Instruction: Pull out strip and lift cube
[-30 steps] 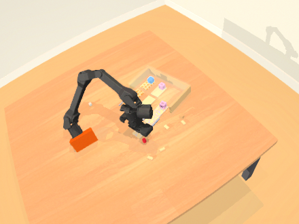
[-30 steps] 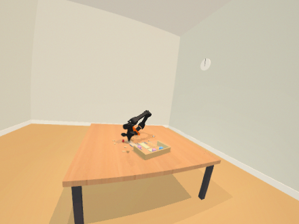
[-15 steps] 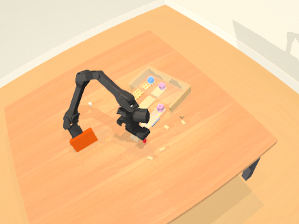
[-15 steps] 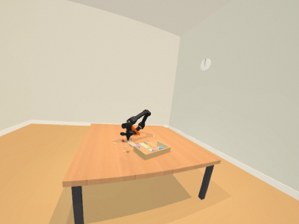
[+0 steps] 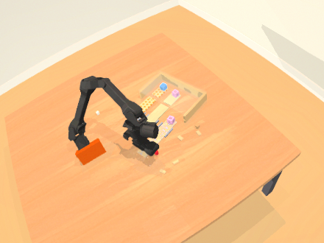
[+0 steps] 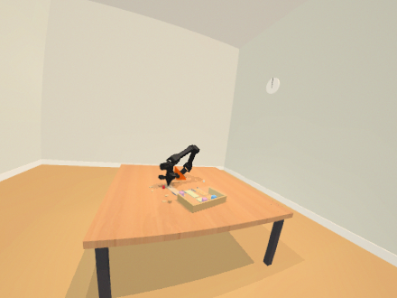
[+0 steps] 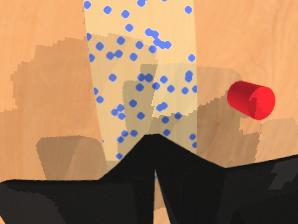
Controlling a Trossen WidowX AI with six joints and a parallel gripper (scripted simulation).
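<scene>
Right now my gripper tip is 9 cm short of the blue-dotted strip and 3 cm to the right of it. Also, from my gripper tip: plain yellow strip (17 cm ahead, 16 cm to the left); then red piece (4 cm ahead, 5 cm to the right, 1 cm above); then orange-dotted strip (14 cm ahead, 25 cm to the left).
</scene>
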